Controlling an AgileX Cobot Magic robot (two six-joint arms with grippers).
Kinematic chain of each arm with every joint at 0, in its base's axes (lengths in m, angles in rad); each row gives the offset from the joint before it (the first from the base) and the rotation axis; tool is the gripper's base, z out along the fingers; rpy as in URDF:
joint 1: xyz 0 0 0.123 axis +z
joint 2: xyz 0 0 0 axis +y
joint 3: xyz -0.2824 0 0.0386 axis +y
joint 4: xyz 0.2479 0 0.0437 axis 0.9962 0 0.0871
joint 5: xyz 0 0 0 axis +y
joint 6: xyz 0.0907 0 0.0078 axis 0.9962 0 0.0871
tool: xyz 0 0 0 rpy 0 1.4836 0
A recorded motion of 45 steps. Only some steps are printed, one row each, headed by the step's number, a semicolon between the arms.
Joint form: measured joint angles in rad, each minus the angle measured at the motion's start. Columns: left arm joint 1, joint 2, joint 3, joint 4, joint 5, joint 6; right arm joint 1, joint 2, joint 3, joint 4, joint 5, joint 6.
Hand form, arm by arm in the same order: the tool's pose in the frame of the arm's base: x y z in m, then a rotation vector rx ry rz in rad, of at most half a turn. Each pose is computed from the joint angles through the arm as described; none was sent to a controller.
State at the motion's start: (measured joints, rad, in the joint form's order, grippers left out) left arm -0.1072 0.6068 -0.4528 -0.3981 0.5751 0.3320; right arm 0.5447 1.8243 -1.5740 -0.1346 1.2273 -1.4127
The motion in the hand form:
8: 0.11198 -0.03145 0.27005 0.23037 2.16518 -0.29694; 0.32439 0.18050 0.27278 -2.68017 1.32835 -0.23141
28: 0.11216 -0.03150 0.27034 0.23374 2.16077 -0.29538; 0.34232 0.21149 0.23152 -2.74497 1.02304 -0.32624
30: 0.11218 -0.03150 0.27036 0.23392 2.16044 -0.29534; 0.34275 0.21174 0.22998 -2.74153 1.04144 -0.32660
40: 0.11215 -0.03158 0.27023 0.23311 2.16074 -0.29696; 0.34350 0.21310 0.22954 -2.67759 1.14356 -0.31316
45: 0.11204 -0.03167 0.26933 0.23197 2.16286 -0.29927; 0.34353 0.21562 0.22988 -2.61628 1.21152 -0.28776
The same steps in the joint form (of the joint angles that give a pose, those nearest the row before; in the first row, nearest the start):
8: 0.0001 0.0000 0.0000 -0.0001 0.0017 0.0001; -0.0250 -0.0208 0.0526 0.0816 -0.0544 -0.2733
28: -0.0001 0.0000 0.0000 -0.0027 -0.0018 0.0058; 0.0219 0.0900 0.0635 0.0638 -0.2608 -0.4170
30: 0.0001 0.0000 0.0000 -0.0032 -0.0020 0.0065; 0.0228 0.0939 0.0636 0.0589 -0.2615 -0.4012
40: -0.0001 0.0000 0.0005 -0.0046 -0.0021 0.0065; 0.0229 0.0958 0.0635 0.0672 -0.2750 -0.3231
45: 0.0000 0.0000 0.0036 -0.0075 -0.0027 0.0076; 0.0236 0.0958 0.0636 0.0917 -0.2913 -0.2733

